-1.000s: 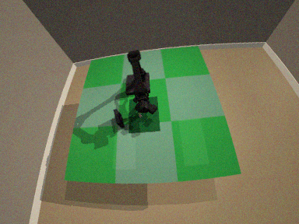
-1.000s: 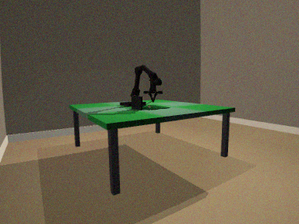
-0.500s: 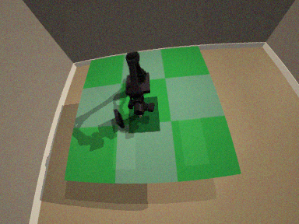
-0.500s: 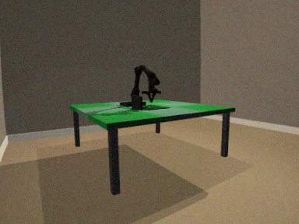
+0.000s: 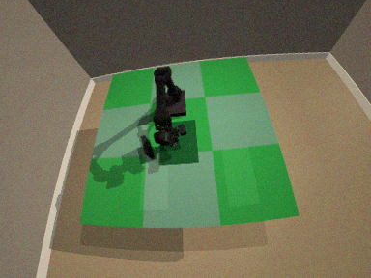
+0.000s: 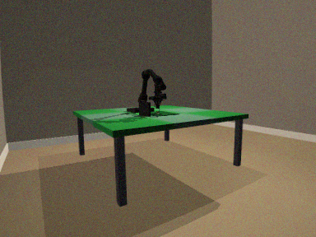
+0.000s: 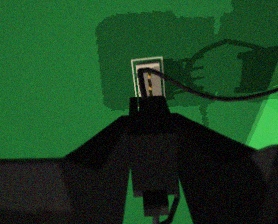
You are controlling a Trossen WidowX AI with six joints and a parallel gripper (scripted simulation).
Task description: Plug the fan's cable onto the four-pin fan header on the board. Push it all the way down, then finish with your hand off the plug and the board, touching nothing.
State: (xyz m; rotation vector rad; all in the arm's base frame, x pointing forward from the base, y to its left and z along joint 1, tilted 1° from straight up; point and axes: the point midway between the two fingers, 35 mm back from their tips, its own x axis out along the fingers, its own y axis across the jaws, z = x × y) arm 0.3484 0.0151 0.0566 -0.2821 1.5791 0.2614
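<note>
My gripper tip is now 1 cm past the dark green board, 2 cm to the right of it and 8 cm above it. The rest, counted from my gripper tip: black fan (5 cm ahead, 14 cm to the right); fan plug (1 cm behind, 1 cm above).
</note>
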